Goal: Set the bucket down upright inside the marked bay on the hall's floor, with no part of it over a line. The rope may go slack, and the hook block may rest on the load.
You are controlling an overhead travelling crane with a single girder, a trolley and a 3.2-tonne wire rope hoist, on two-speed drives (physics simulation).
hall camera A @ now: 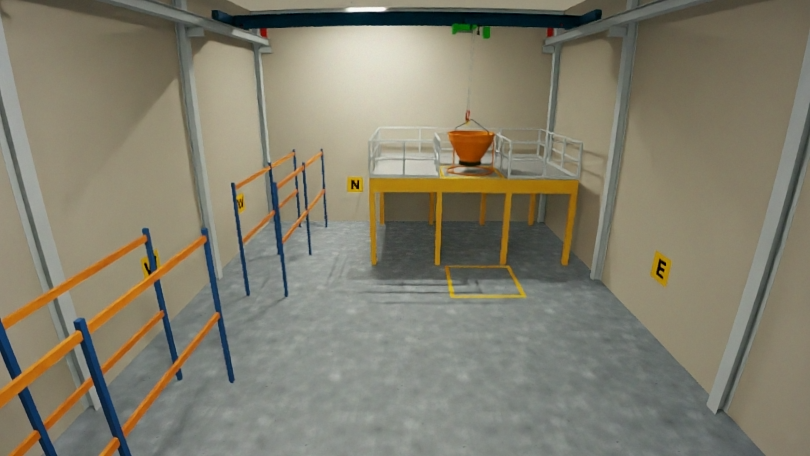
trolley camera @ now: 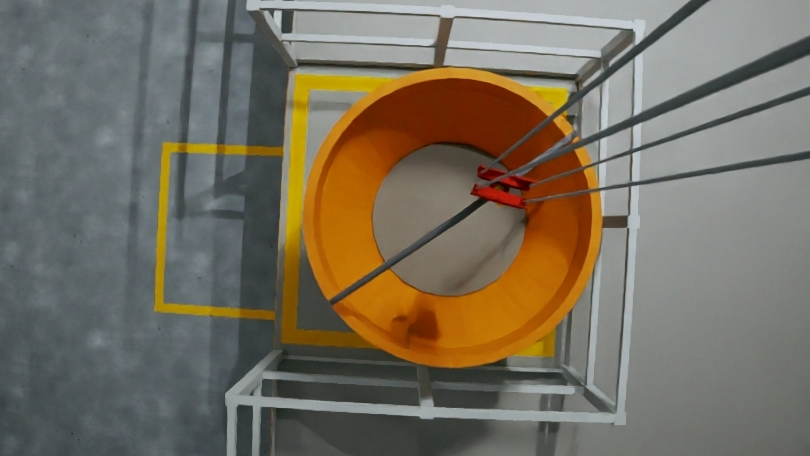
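The orange bucket (hall camera A: 470,146) (trolley camera: 340,226) is upright at the raised yellow platform, over a yellow-lined square (trolley camera: 293,209) on its deck. Whether its base ring touches the deck I cannot tell. My hook, with its red block (hall camera A: 467,116) (trolley camera: 501,186), is above the bucket and holds its bail, which stands up. The rope looks straight up to the trolley. The marked bay (hall camera A: 487,296) (trolley camera: 162,226) is a yellow outline on the floor in front of the platform. In the trolley camera the platform hides its right side.
The platform (hall camera A: 473,185) stands on yellow legs near the north wall. White railings (hall camera A: 403,158) (trolley camera: 425,410) flank the bucket on both sides and behind; the side toward the bay has no rail there. Blue and orange racks (hall camera A: 281,226) stand along the west wall. The blue girder (hall camera A: 362,20) spans overhead.
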